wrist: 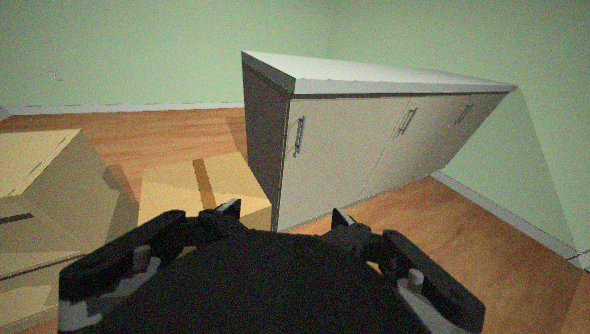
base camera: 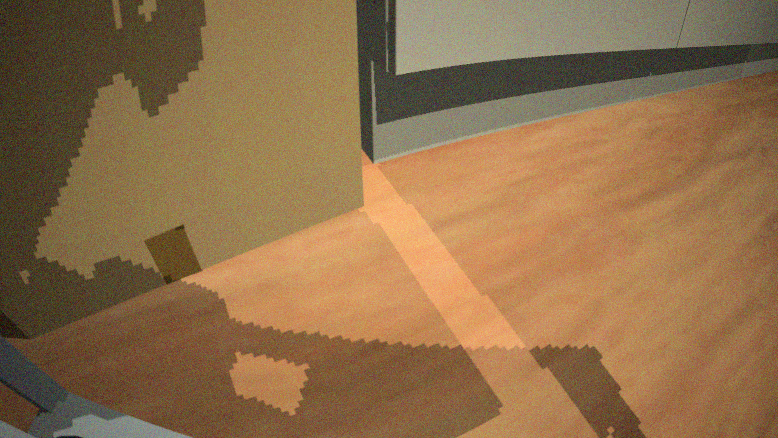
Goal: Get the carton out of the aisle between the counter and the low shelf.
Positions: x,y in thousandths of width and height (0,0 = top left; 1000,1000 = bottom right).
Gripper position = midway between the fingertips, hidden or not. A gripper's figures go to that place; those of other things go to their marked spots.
Scene:
My gripper (wrist: 486,639) is 16 cm from the lens. A tan carton (wrist: 326,558) is 90 cm from the lens.

